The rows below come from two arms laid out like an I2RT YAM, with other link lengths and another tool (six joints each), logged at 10 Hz.
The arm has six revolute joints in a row. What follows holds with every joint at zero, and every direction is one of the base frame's.
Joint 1 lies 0.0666 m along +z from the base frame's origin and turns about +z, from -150.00 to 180.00 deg.
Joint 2 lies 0.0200 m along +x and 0.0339 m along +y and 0.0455 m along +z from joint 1 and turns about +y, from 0.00 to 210.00 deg.
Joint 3 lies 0.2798 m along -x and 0.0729 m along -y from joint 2 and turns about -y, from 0.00 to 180.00 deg.
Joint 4 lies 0.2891 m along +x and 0.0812 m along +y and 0.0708 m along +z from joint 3 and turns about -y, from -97.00 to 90.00 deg.
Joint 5 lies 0.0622 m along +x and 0.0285 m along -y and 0.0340 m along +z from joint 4 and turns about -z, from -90.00 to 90.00 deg.
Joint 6 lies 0.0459 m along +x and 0.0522 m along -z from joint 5 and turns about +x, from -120.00 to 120.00 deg.
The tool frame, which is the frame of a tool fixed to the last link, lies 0.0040 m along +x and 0.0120 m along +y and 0.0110 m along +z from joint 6; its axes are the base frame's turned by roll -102.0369, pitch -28.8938 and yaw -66.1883 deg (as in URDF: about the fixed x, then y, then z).
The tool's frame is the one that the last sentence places.
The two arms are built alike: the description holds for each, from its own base.
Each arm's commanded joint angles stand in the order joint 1, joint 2, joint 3, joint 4, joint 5, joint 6.
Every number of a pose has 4 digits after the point.
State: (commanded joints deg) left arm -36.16 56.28 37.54 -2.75 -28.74 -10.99; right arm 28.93 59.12 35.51 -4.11 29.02 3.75
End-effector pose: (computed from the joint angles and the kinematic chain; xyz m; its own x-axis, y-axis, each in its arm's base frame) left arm 0.2313 -0.1073 0.2736 0.4102 -0.8432 0.3476 -0.3241 -0.4911 -0.8086; right arm 0.2324 0.1277 0.2439 0.5366 -0.7295 0.4242 -0.3399 -0.6469 -0.6826
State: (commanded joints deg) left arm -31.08 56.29 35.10 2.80 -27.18 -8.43; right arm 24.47 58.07 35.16 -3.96 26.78 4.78
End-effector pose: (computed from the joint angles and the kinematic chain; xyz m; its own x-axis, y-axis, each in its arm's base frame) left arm 0.2411 -0.0887 0.2661 0.4363 -0.8239 0.3618 -0.2644 -0.5017 -0.8236; right arm 0.2387 0.1098 0.2462 0.4961 -0.7716 0.3981 -0.3670 -0.6019 -0.7093
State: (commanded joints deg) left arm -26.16 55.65 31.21 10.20 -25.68 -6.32; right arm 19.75 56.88 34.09 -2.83 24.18 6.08
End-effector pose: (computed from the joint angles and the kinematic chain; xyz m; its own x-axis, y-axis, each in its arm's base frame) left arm 0.2460 -0.0683 0.2547 0.4551 -0.7988 0.3934 -0.1877 -0.5179 -0.8346; right arm 0.2433 0.0906 0.2458 0.4502 -0.8138 0.3674 -0.3854 -0.5483 -0.7422
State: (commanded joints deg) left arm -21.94 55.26 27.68 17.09 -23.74 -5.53; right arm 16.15 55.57 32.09 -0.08 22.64 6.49
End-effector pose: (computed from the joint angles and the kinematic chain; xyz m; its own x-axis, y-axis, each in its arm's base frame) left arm 0.2480 -0.0506 0.2440 0.4614 -0.7733 0.4349 -0.1205 -0.5403 -0.8328; right arm 0.2445 0.0753 0.2423 0.4047 -0.8416 0.3575 -0.3833 -0.5111 -0.7693
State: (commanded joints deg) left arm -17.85 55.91 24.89 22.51 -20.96 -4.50; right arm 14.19 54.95 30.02 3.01 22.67 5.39
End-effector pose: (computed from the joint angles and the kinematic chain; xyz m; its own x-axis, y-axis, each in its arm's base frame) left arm 0.2506 -0.0350 0.2320 0.4646 -0.7630 0.4494 -0.0851 -0.5437 -0.8350; right arm 0.2445 0.0665 0.2358 0.3721 -0.8486 0.3760 -0.3783 -0.5086 -0.7734
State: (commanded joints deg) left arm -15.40 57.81 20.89 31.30 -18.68 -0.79; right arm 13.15 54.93 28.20 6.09 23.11 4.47
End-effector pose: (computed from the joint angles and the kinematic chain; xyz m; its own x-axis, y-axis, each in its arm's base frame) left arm 0.2510 -0.0264 0.2142 0.4423 -0.7848 0.4341 -0.0507 -0.5051 -0.8616; right arm 0.2447 0.0616 0.2288 0.3476 -0.8511 0.3935 -0.3734 -0.5106 -0.7745
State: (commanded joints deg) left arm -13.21 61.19 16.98 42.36 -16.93 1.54; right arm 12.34 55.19 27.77 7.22 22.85 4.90
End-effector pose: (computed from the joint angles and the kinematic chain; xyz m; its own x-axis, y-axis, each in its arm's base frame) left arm 0.2505 -0.0183 0.1961 0.4197 -0.7924 0.4427 0.0046 -0.4859 -0.8740; right arm 0.2461 0.0584 0.2269 0.3338 -0.8593 0.3877 -0.3729 -0.4981 -0.7829
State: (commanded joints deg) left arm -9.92 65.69 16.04 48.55 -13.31 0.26; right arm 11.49 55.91 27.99 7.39 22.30 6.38
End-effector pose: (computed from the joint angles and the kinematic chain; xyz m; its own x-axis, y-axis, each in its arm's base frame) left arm 0.2563 -0.0075 0.1834 0.4093 -0.7824 0.4693 0.0141 -0.5089 -0.8607; right arm 0.2489 0.0554 0.2260 0.3220 -0.8737 0.3647 -0.3807 -0.4722 -0.7950
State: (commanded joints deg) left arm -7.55 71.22 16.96 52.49 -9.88 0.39; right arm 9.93 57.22 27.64 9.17 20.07 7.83
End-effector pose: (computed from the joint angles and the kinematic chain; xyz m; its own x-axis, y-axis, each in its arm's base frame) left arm 0.2675 -0.0011 0.1732 0.4003 -0.7911 0.4625 -0.0056 -0.5068 -0.8621; right arm 0.2535 0.0508 0.2216 0.3213 -0.8863 0.3334 -0.3767 -0.4427 -0.8137
